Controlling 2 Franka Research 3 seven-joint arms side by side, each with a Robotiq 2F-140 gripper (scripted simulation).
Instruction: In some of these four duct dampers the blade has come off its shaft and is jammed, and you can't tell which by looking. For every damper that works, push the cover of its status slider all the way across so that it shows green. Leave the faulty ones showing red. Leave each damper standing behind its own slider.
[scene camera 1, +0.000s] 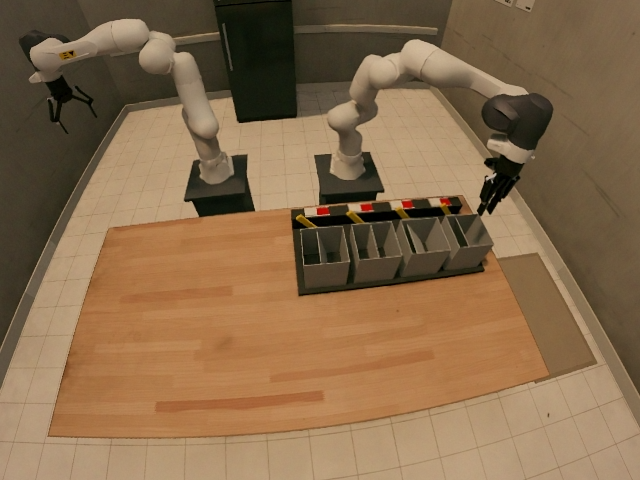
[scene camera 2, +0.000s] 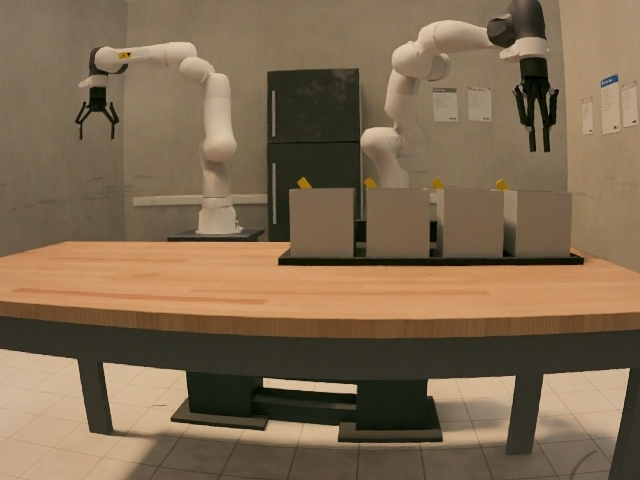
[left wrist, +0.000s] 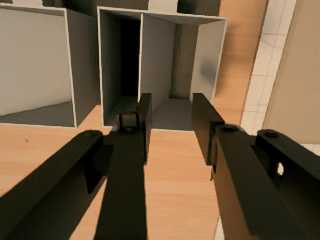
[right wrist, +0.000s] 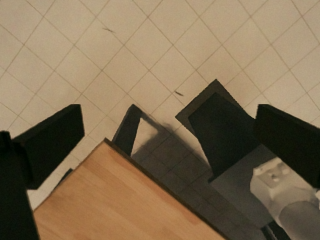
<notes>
In view: the left gripper (scene camera 2: 540, 151), the right gripper (scene camera 1: 81, 124), a damper (scene camera 2: 322, 222), a damper (scene camera 2: 397, 219) and a damper (scene camera 2: 470, 222).
The left gripper is seen too in scene camera 1 (scene camera 1: 483, 212) and in the left wrist view (left wrist: 171, 108). The right gripper also shows in scene camera 2 (scene camera 2: 96, 139) and in the right wrist view (right wrist: 169, 119).
</notes>
